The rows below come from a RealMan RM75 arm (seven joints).
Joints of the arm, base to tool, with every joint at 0 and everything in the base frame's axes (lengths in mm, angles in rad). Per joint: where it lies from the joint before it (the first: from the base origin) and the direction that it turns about. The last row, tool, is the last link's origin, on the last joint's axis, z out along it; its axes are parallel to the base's.
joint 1: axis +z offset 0 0 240.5
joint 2: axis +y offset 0 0 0
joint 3: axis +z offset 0 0 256
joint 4: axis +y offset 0 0 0
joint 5: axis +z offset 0 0 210
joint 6: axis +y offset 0 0 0
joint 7: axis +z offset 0 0 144
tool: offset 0 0 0
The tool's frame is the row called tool.
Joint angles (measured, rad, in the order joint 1, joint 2, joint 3, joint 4, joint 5, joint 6, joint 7), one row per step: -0.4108 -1.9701 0.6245 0.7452 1.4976 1.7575 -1.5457; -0.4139 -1.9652 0.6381 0.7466 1.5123 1.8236 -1.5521; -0.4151 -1.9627 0.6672 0.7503 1.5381 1.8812 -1.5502; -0.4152 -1.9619 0.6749 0.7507 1.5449 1.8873 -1.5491; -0.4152 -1.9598 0.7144 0.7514 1.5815 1.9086 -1.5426; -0.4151 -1.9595 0.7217 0.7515 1.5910 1.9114 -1.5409; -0.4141 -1.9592 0.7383 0.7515 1.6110 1.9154 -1.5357; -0.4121 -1.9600 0.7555 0.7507 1.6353 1.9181 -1.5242; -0.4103 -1.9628 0.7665 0.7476 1.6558 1.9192 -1.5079; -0.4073 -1.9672 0.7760 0.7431 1.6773 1.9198 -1.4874; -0.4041 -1.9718 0.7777 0.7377 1.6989 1.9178 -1.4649; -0.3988 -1.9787 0.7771 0.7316 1.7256 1.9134 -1.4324
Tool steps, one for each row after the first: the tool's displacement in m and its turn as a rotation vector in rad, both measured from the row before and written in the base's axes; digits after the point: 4 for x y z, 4 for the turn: 0.0054 -0.0075 -0.0032 -0.0560 0.0050 -0.0582; 0.0044 -0.0080 -0.0070 -0.0671 0.0228 -0.0573; 0.0003 -0.0011 -0.0017 -0.0128 0.0079 -0.0074; 0.0007 -0.0050 -0.0096 -0.0625 0.0414 -0.0286; -0.0002 -0.0010 -0.0020 -0.0123 0.0100 -0.0041; -0.0008 -0.0021 -0.0045 -0.0250 0.0221 -0.0079; -0.0015 -0.0027 -0.0054 -0.0240 0.0261 -0.0094; -0.0015 -0.0023 -0.0050 -0.0144 0.0192 -0.0091; -0.0019 -0.0029 -0.0055 -0.0123 0.0181 -0.0095; -0.0026 -0.0024 -0.0045 -0.0036 0.0157 -0.0059; -0.0035 -0.0031 -0.0055 0.0013 0.0192 -0.0081
